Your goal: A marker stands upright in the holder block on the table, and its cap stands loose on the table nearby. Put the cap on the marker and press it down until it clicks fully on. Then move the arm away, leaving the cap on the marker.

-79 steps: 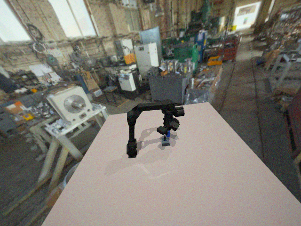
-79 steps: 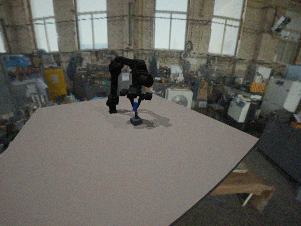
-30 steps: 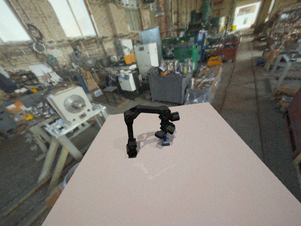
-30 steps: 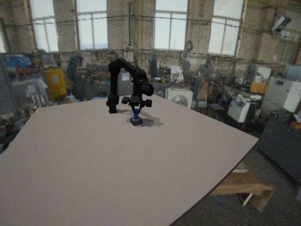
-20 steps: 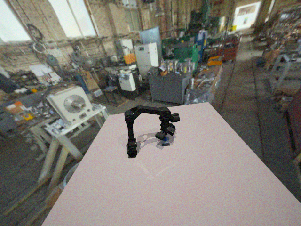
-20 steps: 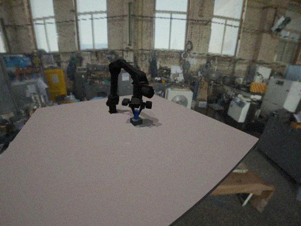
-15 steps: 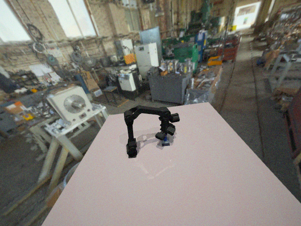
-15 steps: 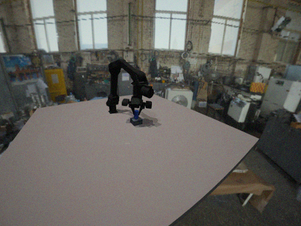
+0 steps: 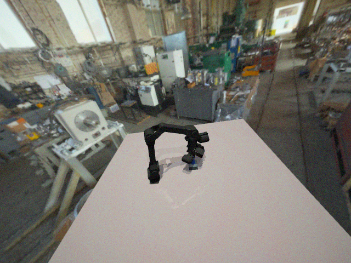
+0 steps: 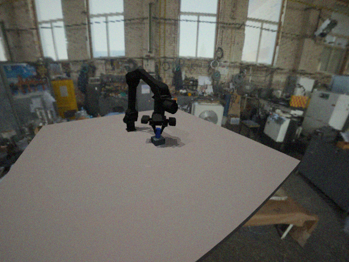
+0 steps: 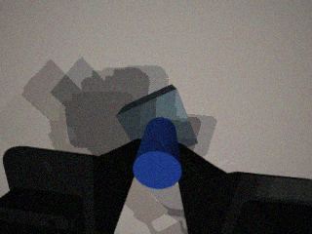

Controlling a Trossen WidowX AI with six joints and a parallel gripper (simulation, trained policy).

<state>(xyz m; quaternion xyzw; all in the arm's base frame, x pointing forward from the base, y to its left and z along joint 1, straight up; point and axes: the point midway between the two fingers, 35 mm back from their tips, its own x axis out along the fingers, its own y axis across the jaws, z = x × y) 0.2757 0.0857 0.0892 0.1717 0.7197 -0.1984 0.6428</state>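
Right now my gripper tip is 1 cm below the blue cap. The rest, counted from my gripper tip: grey holder block (4 cm below).
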